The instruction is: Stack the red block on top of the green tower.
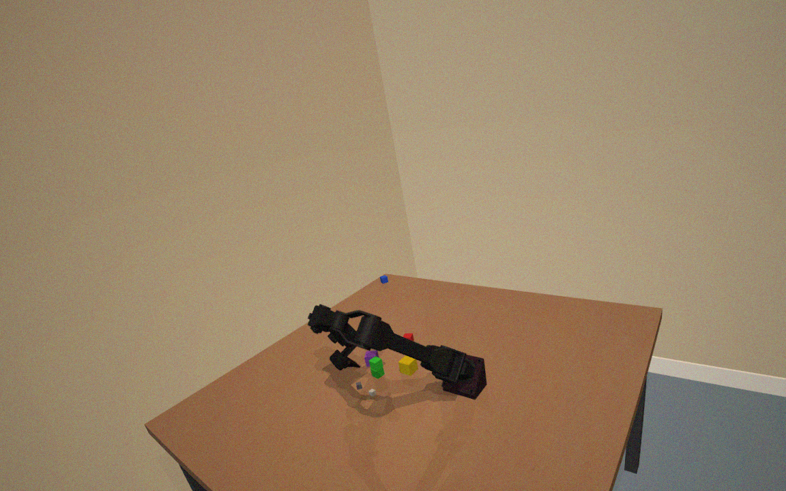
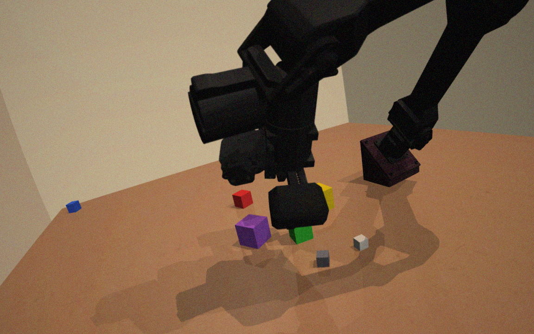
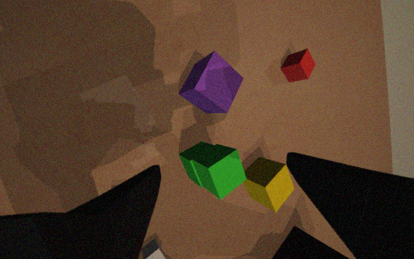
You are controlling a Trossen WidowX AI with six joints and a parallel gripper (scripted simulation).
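Right now the red block is 21 cm to the right of my gripper tip and 6 cm below it. From my gripper tip the other things lie so: small white cube (7 cm behind, 9 cm to the left, 6 cm below); purple cube (4 cm ahead, 5 cm to the right, 5 cm below); small grey cube (8 cm to the left, 6 cm below).
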